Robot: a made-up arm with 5 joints.
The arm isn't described. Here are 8 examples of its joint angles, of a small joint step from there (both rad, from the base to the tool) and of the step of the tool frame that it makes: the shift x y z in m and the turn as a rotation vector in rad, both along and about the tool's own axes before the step.
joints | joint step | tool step
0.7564 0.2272 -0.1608 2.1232 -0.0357 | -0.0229 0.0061 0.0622 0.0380 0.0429 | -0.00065 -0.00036 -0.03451 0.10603 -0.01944 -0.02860
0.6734 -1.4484 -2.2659 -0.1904 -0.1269 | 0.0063 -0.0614 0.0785 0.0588 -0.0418 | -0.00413 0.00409 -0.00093 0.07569 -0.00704 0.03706
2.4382 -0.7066 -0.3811 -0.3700 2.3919 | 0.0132 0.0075 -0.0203 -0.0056 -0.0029 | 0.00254 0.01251 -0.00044 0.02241 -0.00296 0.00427
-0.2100 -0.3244 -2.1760 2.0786 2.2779 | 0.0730 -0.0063 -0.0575 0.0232 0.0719 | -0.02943 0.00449 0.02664 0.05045 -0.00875 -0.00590
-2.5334 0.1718 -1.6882 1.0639 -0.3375 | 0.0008 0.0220 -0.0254 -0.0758 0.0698 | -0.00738 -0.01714 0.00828 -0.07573 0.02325 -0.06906
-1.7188 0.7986 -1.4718 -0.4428 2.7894 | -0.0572 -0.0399 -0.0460 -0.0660 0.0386 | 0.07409 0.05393 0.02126 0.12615 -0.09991 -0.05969
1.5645 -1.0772 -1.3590 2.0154 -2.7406 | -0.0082 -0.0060 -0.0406 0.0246 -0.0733 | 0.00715 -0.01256 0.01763 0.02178 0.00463 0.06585
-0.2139 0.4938 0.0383 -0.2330 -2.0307 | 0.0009 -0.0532 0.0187 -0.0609 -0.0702 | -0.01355 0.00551 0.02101 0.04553 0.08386 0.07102
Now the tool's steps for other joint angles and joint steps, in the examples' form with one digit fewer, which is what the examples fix.
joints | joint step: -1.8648 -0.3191 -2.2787 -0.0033 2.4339 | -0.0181 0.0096 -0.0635 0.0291 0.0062
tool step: 0.0180 0.0186 0.0073 0.0130 -0.0230 0.0094
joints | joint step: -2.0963 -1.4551 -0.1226 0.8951 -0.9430 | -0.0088 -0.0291 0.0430 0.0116 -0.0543
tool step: 0.0118 0.0105 -0.0156 0.0189 -0.0180 0.0474
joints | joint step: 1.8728 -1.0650 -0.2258 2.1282 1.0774 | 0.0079 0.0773 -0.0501 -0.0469 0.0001
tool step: 0.0102 -0.0038 0.0196 -0.0145 -0.0146 0.0052
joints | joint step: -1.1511 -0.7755 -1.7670 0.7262 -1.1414 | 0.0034 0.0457 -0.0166 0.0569 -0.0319
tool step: 0.0190 0.0069 -0.0387 0.0315 -0.0801 0.0312
